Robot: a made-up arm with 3 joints.
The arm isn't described. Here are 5 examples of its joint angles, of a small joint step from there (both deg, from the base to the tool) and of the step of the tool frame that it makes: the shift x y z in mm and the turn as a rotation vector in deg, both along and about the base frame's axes.
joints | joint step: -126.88 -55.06 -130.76 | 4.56 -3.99 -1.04
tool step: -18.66 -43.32 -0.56 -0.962 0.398 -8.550
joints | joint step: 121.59 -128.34 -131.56 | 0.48 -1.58 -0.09
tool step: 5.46 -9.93 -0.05 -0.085 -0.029 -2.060
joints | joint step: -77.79 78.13 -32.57 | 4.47 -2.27 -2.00
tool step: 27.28 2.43 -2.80 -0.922 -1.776 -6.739
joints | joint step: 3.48 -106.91 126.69 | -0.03 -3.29 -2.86
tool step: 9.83 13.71 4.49 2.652 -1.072 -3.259
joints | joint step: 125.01 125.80 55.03 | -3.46 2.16 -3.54
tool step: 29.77 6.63 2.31 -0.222 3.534 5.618
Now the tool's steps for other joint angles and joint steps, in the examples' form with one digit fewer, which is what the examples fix.
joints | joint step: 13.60 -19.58 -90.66 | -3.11 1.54 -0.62
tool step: 18.9 -9.0 -0.8 0.32 0.53 4.65
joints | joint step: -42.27 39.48 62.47 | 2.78 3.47 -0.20
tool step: 0.0 9.0 0.2 -0.20 0.03 0.69
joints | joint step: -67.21 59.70 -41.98 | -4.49 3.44 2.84
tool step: -29.9 11.5 4.2 2.15 1.86 7.93
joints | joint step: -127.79 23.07 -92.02 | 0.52 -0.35 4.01
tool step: 0.7 0.6 5.5 1.98 3.49 -0.87
